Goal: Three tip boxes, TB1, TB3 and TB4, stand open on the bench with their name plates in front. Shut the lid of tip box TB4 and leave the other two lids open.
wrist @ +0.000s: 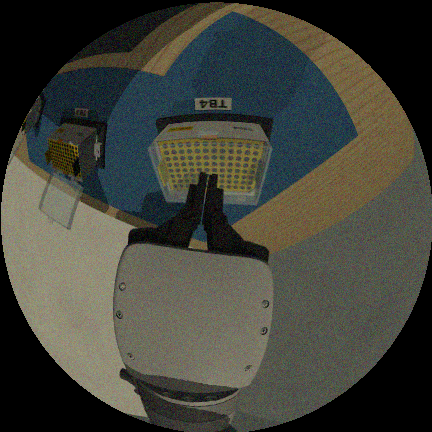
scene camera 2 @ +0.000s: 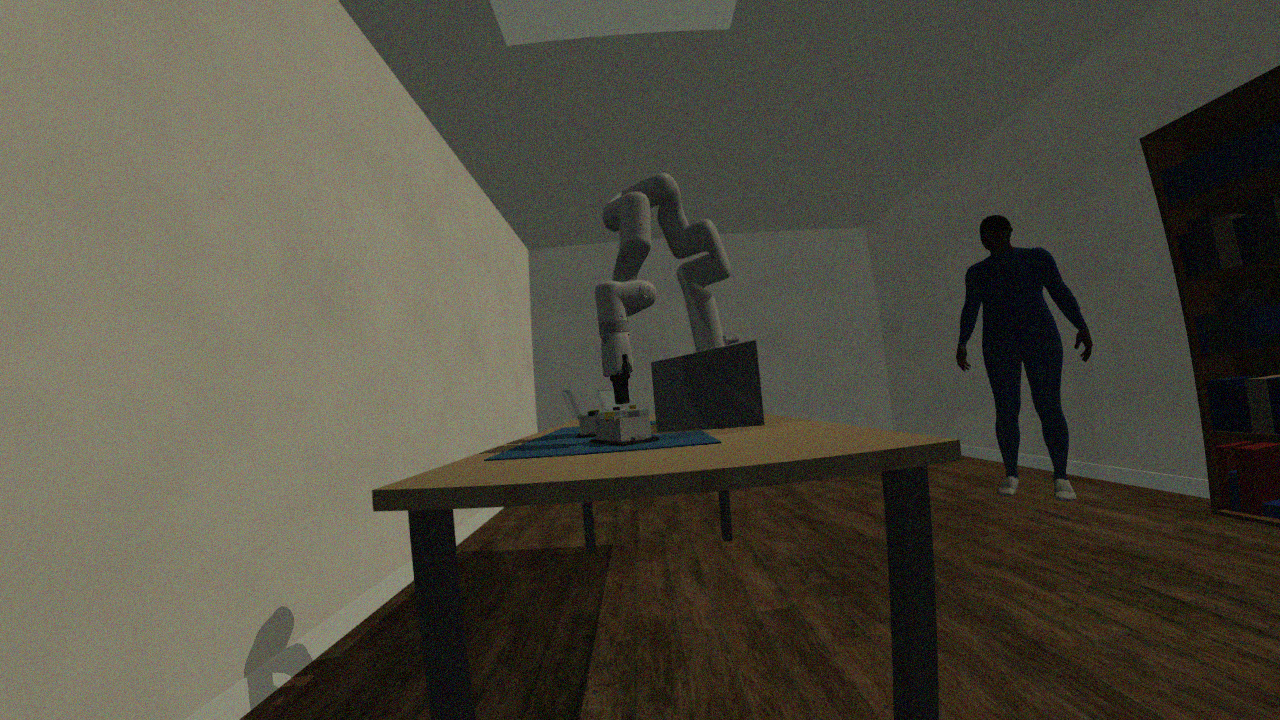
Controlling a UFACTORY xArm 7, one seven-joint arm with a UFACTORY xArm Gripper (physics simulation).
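Frame: origin at the arm's base, x ahead, y left, z up, level; millimetres.
Where they show: gripper, fingertip midpoint: (wrist: 206, 182) (scene camera 2: 622, 403); arm's base, origin of the base link: (scene camera 2: 711, 353).
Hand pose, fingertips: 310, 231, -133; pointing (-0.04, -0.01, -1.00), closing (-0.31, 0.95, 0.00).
Each offset is from my fingertips to the top centre of the thing, as dx, dy, dz. "*": to the spot under its first point. Level surfaces: height alone.
Tip box TB4 @(-5, -3, -16) (scene camera 2: 623, 426) (wrist: 210, 162) stands on the blue mat behind its name plate @(* -52, -27, -91) (wrist: 213, 104). Its clear lid @(* +55, -37, -16) (wrist: 162, 192) lies over the yellow tip rack; whether it is fully down I cannot tell. My gripper (scene camera 2: 621, 401) (wrist: 206, 182) is shut and empty, fingertips pointing down over TB4's lid; contact is unclear. Tip box TB3 @(+76, -262, -19) (wrist: 70, 150) stands to the left in the wrist view, its clear lid (wrist: 61, 201) open and tilted back. A part of another box (wrist: 34, 114), probably TB1, shows at the far left edge; its lid is hard to make out.
The blue mat @(dz -93) (scene camera 2: 684, 437) (wrist: 310, 100) lies on the wooden table @(dz -96) (scene camera 2: 832, 443) (wrist: 350, 185). A grey block (scene camera 2: 707, 389) carries the arm's base behind the boxes. A person (scene camera 2: 1020, 322) stands off to the right, near a dark bookshelf (scene camera 2: 1179, 259). A wall runs along the left.
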